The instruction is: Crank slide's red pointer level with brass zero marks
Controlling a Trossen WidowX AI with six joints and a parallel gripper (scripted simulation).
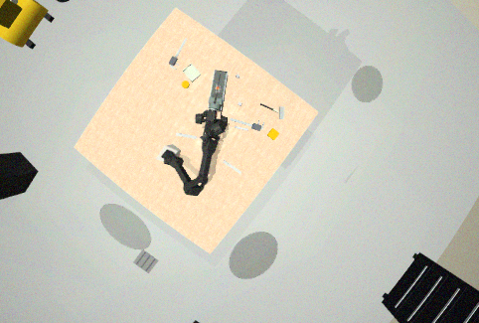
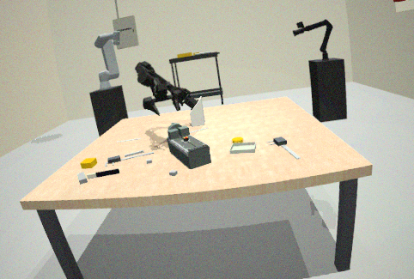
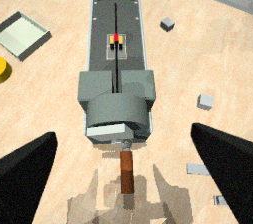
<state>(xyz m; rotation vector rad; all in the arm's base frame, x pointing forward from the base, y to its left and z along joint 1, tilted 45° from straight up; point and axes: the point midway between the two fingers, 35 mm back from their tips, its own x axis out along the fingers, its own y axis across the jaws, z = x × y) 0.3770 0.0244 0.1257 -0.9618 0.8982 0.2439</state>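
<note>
My gripper tip is now 100 mm above the crank and 10 mm past it. From my gripper tip the other things lie so: red pointer 140 mm ahead, 90 mm to the left, 90 mm below; brown crank handle 110 mm below, 20 mm behind, 10 mm to the right; yellow disc 290 mm to the left, 160 mm below, 20 mm ahead.
</note>
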